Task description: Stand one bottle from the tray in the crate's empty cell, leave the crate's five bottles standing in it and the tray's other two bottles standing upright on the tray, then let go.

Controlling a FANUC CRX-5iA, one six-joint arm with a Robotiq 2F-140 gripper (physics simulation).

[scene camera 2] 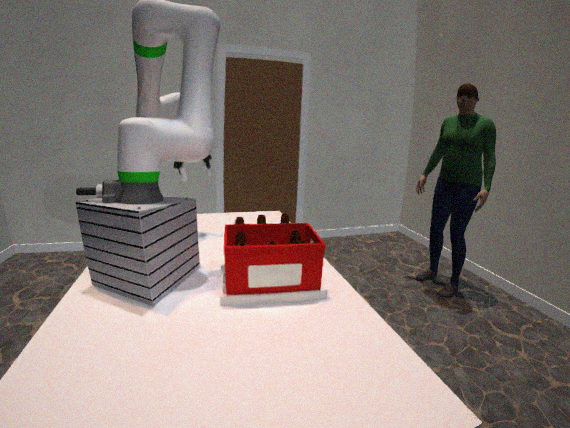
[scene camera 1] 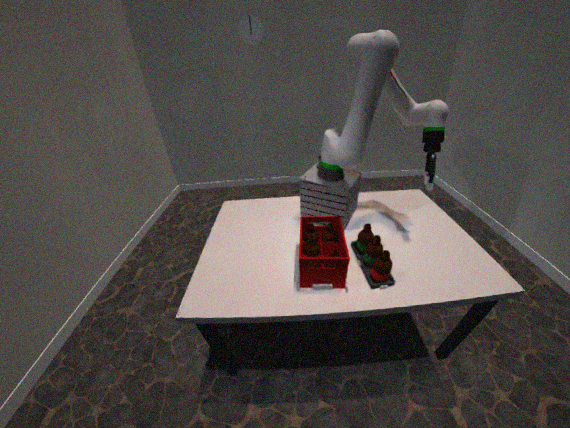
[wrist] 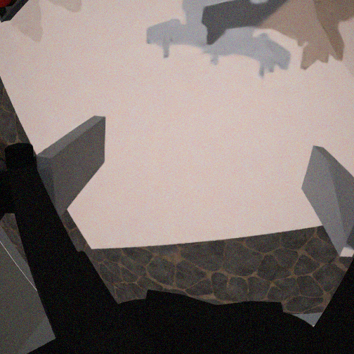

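Where they show: gripper, fingertip midpoint: (scene camera 2: 197,178) (scene camera 1: 427,187); arm's base at its link origin: (scene camera 2: 139,200) (scene camera 1: 330,175).
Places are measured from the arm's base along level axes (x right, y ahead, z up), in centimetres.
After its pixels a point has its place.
A red crate (scene camera 1: 324,272) {x 17.8, y 51.5, z -16.7 cm} (scene camera 2: 235,270) {x 22.0, y 25.5, z -15.9 cm} stands on the table with brown bottles inside; its empty cell is hard to make out. Right of it in scene camera 1, a dark tray (scene camera 1: 367,272) {x -2.3, y 49.6, z -23.8 cm} carries three upright brown bottles: a back one (scene camera 1: 367,235) {x -6.7, y 36.4, z -14.6 cm} and a middle one (scene camera 1: 375,248) {x -6.4, y 45.0, z -14.8 cm}, both with green near them, and a front one (scene camera 1: 384,264) {x -5.7, y 54.3, z -14.7 cm} with a red band. Bottle necks show over the crate's far rim in scene camera 2. My gripper (scene camera 1: 429,184) {x -44.8, y 22.5, z -1.4 cm} (scene camera 2: 195,169) {x -44.8, y 22.5, z -1.4 cm} (wrist: 208,152) is open and empty, high up, well right of and behind the tray in scene camera 1.
The arm's striped base block (scene camera 1: 324,197) {x 6.5, y 10.9, z -7.2 cm} (scene camera 2: 170,245) {x 9.2, y 8.8, z -12.0 cm} stands behind the crate, on the white table (scene camera 1: 240,280) {x 52.8, y 41.1, z -26.5 cm} (scene camera 2: 250,360) {x 44.7, y 22.7, z -26.5 cm}. The wrist view shows the table's edge below the fingers and arm shadows at the top. A person (scene camera 2: 467,145) stands on the floor beyond the table.
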